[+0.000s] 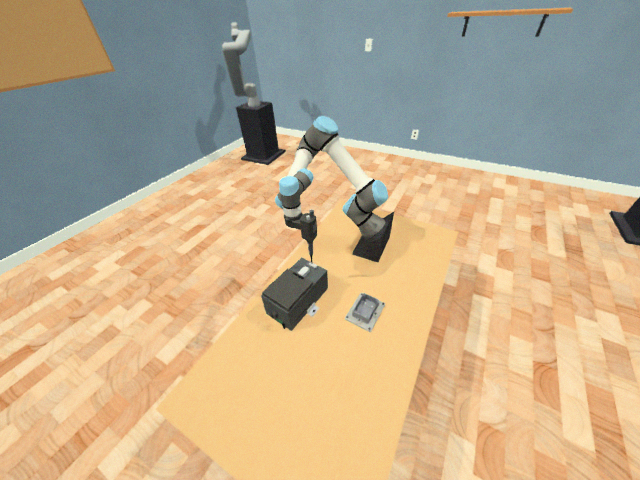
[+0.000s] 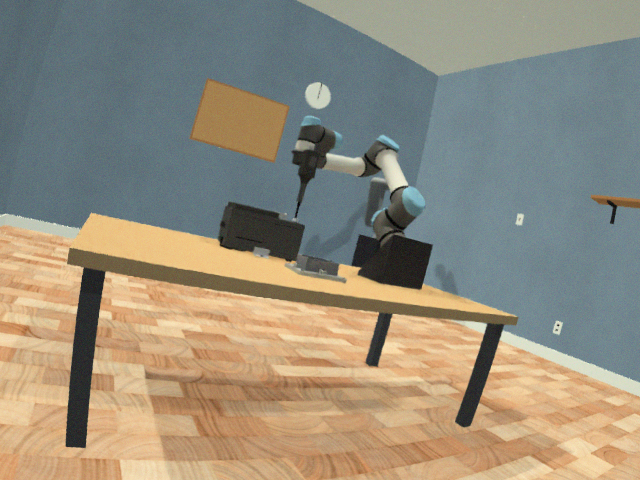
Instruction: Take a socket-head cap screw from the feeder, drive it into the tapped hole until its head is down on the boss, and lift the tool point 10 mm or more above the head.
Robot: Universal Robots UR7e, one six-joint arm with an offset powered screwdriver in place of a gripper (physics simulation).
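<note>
The screw feeder [image 1: 302, 297] [image 2: 261, 231] is a dark box on the table, with a small light part on its top. My screwdriver [image 1: 311, 259] [image 2: 296, 218] points down, with its thin bit's tip at the feeder's top near the end closer to the robot base. Whether the tip touches there is too small to tell. Any screw at the tip is too small to see. A grey metal housing [image 1: 366, 305] [image 2: 317, 265] sits on a flat plate on the table, apart from the feeder. Its tapped hole and boss cannot be made out.
A small light bracket [image 1: 312, 310] [image 2: 261, 252] is at the feeder's side facing the housing. The arm's black wedge mount [image 1: 379, 242] [image 2: 408, 263] stands on the table [image 1: 310, 392] [image 2: 155, 258] beyond the housing. A grey arm on a black pedestal [image 1: 258, 131] stands in the background.
</note>
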